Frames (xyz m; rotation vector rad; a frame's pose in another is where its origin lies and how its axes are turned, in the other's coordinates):
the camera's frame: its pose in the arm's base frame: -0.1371 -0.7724 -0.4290 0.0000 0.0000 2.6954
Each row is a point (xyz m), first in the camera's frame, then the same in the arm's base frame.
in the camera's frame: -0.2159 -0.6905 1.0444
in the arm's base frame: 0.3556 -0.2427 0.6154
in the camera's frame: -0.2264 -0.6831 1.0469
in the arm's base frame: 0.3619 -0.2539 0.6179
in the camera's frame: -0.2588 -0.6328 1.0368
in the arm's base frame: 0.3694 -0.3132 0.6078
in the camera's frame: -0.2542 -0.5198 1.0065
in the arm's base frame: 0.3165 -0.4132 0.5775
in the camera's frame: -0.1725 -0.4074 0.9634
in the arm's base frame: 0.1943 -0.4793 0.5344
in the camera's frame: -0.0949 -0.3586 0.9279
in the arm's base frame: 0.1033 -0.4899 0.4989
